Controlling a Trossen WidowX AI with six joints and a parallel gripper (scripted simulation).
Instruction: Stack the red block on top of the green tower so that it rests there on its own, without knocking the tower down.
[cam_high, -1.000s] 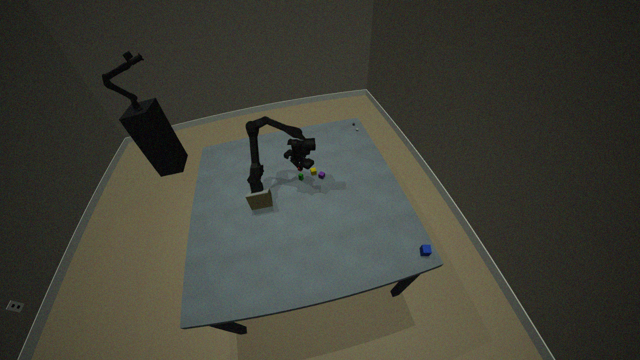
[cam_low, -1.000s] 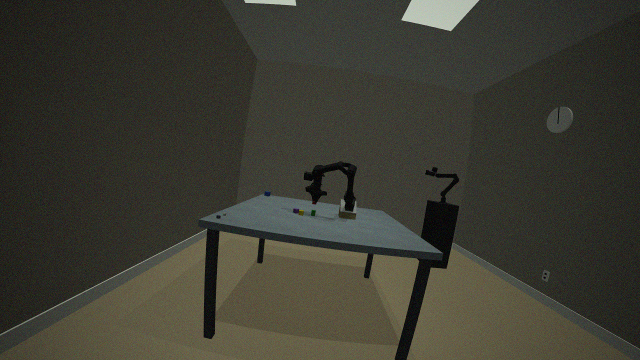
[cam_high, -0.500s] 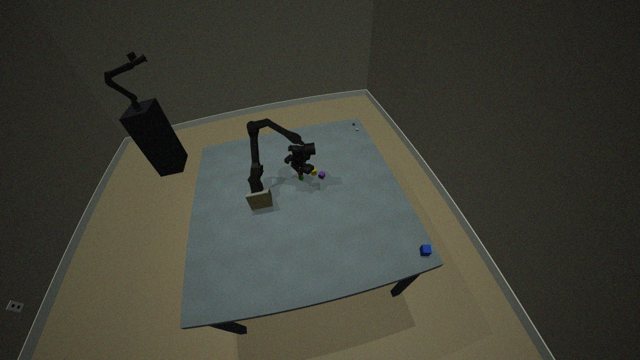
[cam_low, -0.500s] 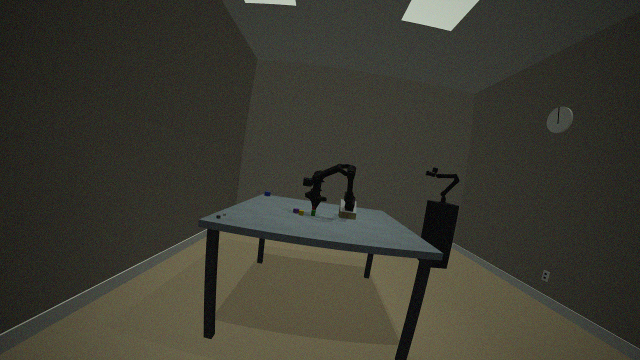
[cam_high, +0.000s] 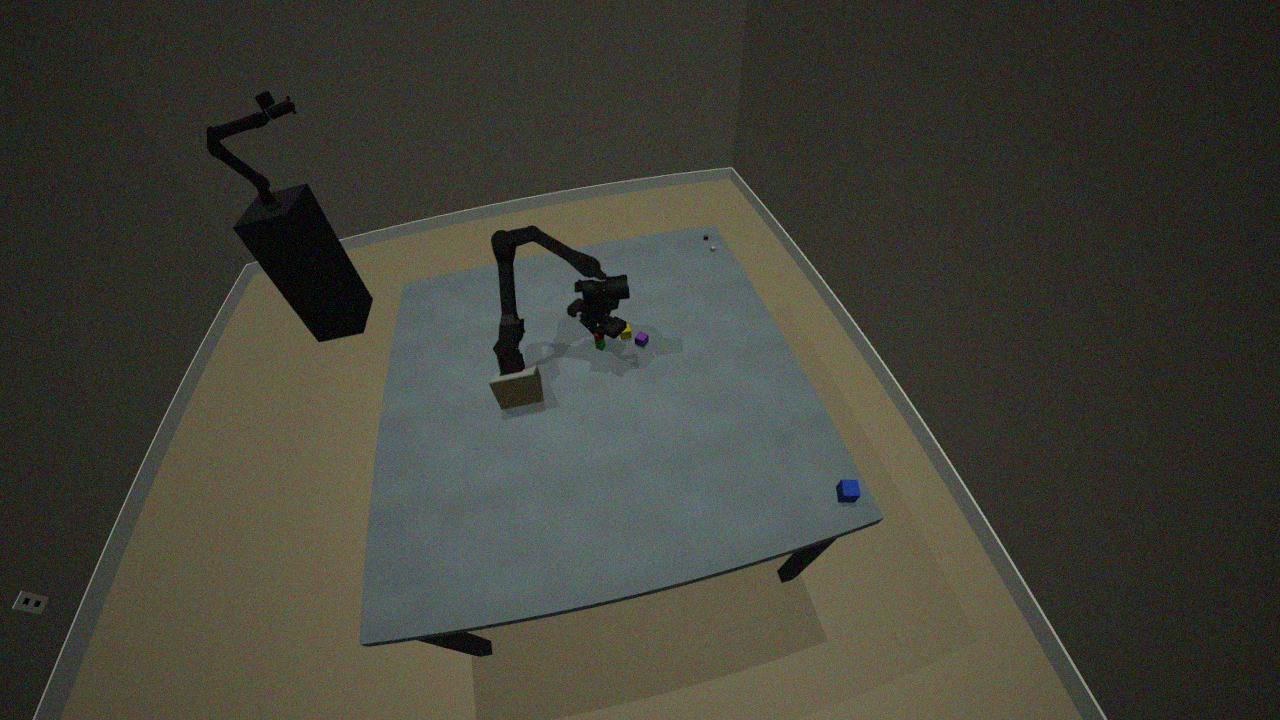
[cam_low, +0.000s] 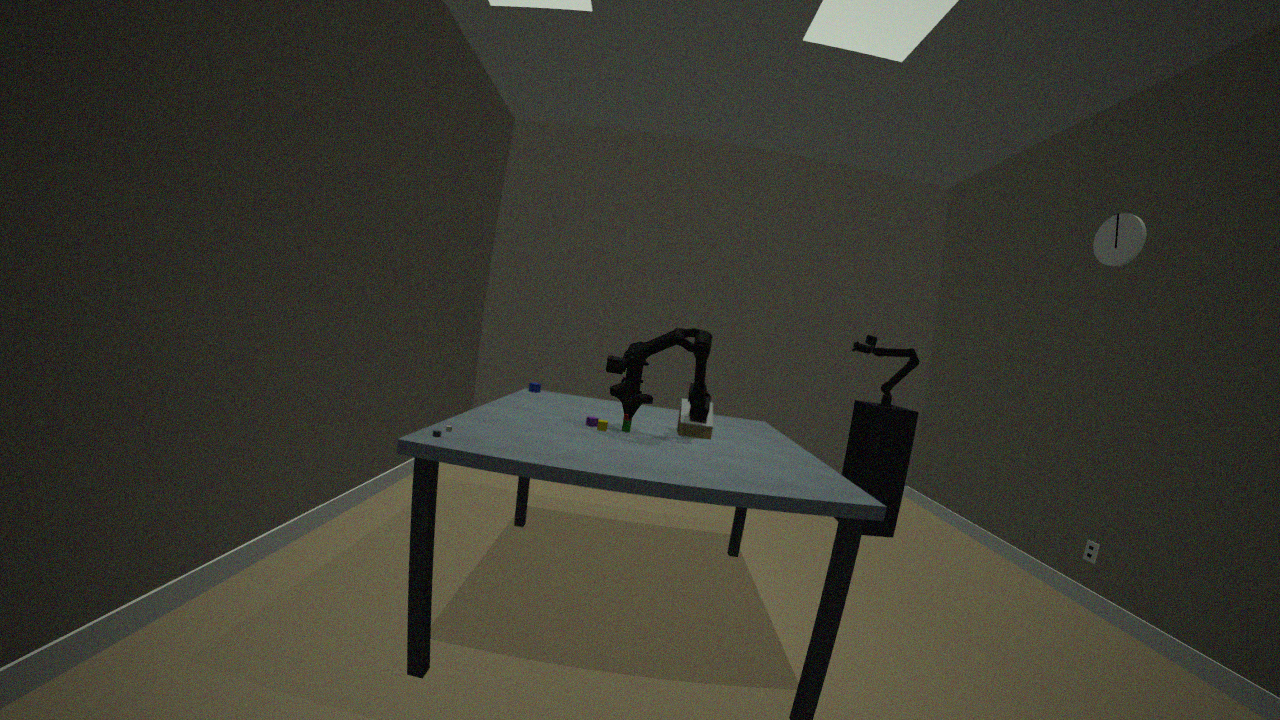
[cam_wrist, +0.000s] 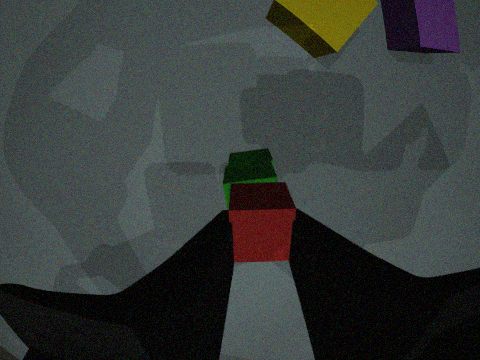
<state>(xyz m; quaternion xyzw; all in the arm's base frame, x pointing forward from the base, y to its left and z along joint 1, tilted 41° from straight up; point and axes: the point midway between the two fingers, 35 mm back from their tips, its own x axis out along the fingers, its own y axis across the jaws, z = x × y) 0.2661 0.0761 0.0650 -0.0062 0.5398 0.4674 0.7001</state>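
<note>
My gripper tip is right at the red block. The rest, counted from my gripper tip: blue block: 64 cm to the right, 53 cm ahead, 3 cm below; then yellow block: 9 cm ahead, 3 cm to the left, 3 cm below; then purple block: 13 cm ahead, 4 cm below, 1 cm to the right.
</note>
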